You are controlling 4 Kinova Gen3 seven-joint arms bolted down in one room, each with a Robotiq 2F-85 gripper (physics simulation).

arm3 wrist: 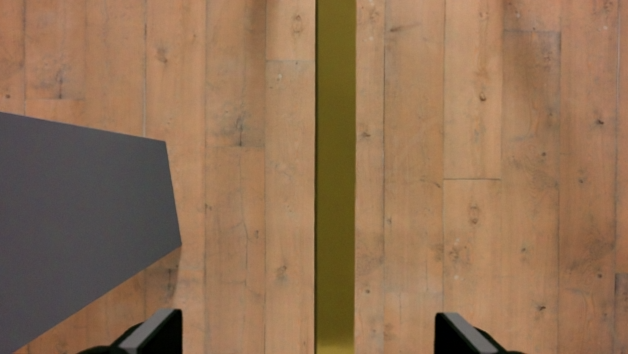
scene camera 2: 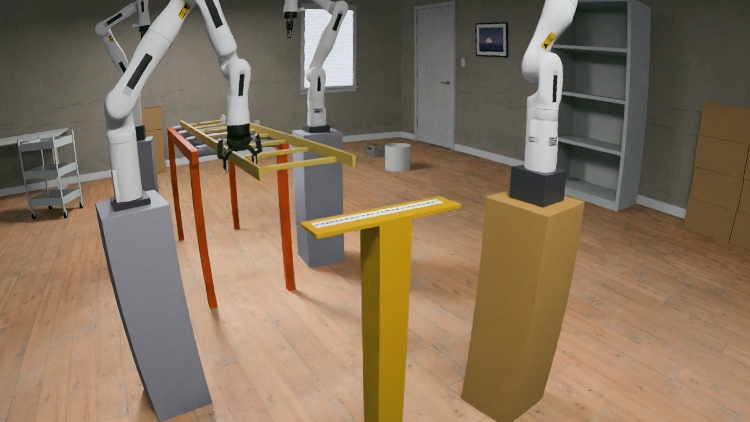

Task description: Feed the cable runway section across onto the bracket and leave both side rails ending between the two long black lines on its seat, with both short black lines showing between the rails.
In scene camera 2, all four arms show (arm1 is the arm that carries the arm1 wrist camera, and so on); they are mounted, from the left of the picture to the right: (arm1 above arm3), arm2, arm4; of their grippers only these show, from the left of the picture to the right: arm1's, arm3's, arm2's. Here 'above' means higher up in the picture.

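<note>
The yellow cable runway section (arm3 wrist: 335, 150) (scene camera 2: 319, 147), a ladder of two side rails and rungs, lies across the red stands, its near end sticking out toward the bracket (scene camera 2: 395, 293). The rail ends are apart from the bracket's seat, which bears a white strip (scene camera 2: 377, 212); its black lines are too small to tell apart. The arm3 gripper (arm3 wrist: 308, 331) (scene camera 2: 241, 157) is open over the near-left rail, a finger on either side. The arm1 gripper (scene camera 2: 142, 30) and the arm2 gripper (scene camera 2: 288, 31) are raised at the back; their fingers are too small to judge. The arm4 gripper does not show.
A red stand (scene camera 2: 201, 241) and another red stand (scene camera 2: 284, 225) stand under the runway. Grey pedestals (scene camera 2: 152, 304) (scene camera 2: 320, 209) and a tan pedestal (scene camera 2: 508, 299) carry arms. A grey surface (arm3 wrist: 75, 215) shows at the left in the arm3 wrist view. A white bin (scene camera 2: 397, 157) stands behind.
</note>
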